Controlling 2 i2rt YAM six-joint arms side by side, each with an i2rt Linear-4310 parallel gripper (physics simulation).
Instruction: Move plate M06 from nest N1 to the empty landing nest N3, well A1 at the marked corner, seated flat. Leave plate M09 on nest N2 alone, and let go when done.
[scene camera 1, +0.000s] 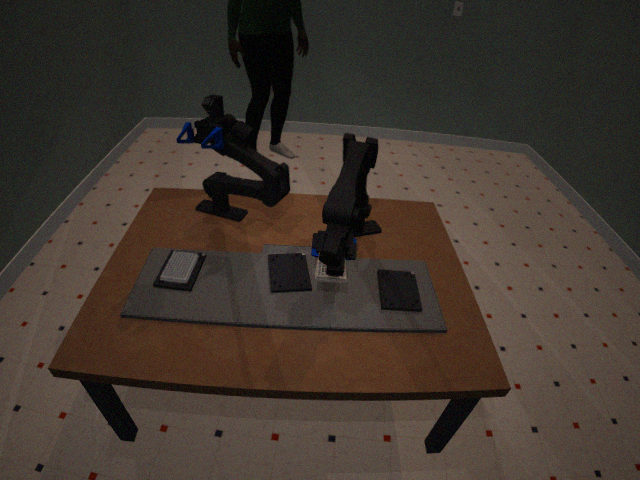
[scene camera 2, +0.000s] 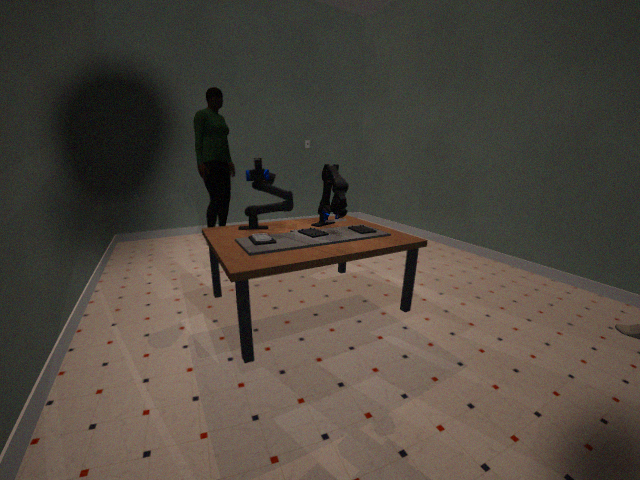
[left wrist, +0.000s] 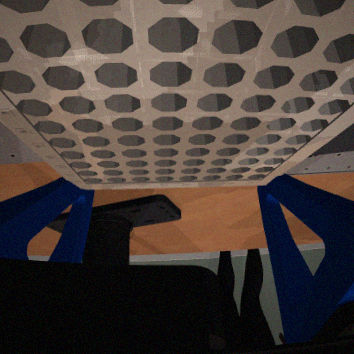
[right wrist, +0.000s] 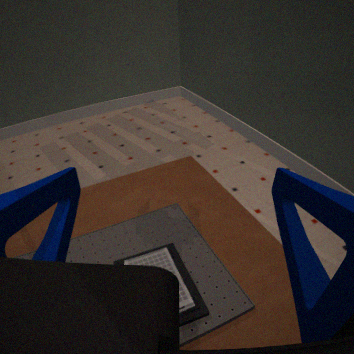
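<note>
Plate M06 (scene camera 1: 322, 273) (left wrist: 150, 90), white with round wells, is between the fingers of my left gripper (scene camera 1: 334, 250) (left wrist: 175, 176), which is shut on its edges. It is above the board, between the empty middle nest (scene camera 1: 289, 272) (scene camera 2: 313, 233) and the empty right nest (scene camera 1: 399, 290) (scene camera 2: 361, 228). Plate M09 (scene camera 1: 179, 267) (scene camera 2: 262, 238) (right wrist: 167, 262) sits in the dark nest at the left of the board. My right gripper (scene camera 1: 200, 135) (scene camera 2: 256, 174) (right wrist: 175, 178) is open and empty, raised high behind the table's left part. Nest labels and the A1 mark are not legible.
The grey perforated board (scene camera 1: 217, 304) (scene camera 2: 253, 249) carries the three nests on the wooden table (scene camera 1: 258, 356) (scene camera 2: 330, 253). A person in a green top (scene camera 1: 268, 20) (scene camera 2: 210, 134) stands behind the table, beyond my right arm.
</note>
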